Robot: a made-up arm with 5 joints.
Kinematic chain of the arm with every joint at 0, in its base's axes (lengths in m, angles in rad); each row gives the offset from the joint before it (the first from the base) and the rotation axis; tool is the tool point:
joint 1: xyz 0 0 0.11 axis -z
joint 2: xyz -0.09 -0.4 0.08 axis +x
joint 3: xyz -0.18 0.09 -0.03 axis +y
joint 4: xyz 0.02 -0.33 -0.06 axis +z
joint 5: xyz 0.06 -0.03 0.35 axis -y
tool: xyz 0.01 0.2 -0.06
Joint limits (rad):
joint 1: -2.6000..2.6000
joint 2: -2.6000..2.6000
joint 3: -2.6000..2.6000
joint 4: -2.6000..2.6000
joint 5: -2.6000..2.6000
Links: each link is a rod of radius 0.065 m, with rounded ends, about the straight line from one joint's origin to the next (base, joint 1, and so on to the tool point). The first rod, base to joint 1, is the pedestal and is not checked.
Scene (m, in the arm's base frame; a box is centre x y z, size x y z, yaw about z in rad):
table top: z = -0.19
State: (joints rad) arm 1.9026 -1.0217 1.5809 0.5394 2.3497
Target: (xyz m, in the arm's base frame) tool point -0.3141 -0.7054 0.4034
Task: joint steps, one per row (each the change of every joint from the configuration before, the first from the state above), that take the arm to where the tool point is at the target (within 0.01 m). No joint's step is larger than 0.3 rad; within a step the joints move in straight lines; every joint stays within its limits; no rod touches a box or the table.
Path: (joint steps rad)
1: -0.2714 -0.1129 0.1002 -0.1978 -0.0167
2: -0.2715 -0.1130 0.1001 -0.1978 -0.0168
3: -0.2714 -0.1129 0.1002 -0.1978 -0.0167
4: -0.2714 -0.1130 0.1001 -0.1978 -0.0167
5: -0.2715 -0.1129 0.1002 -0.1978 -0.0167
6: -0.2714 -0.1129 0.1002 -0.1978 -0.0168

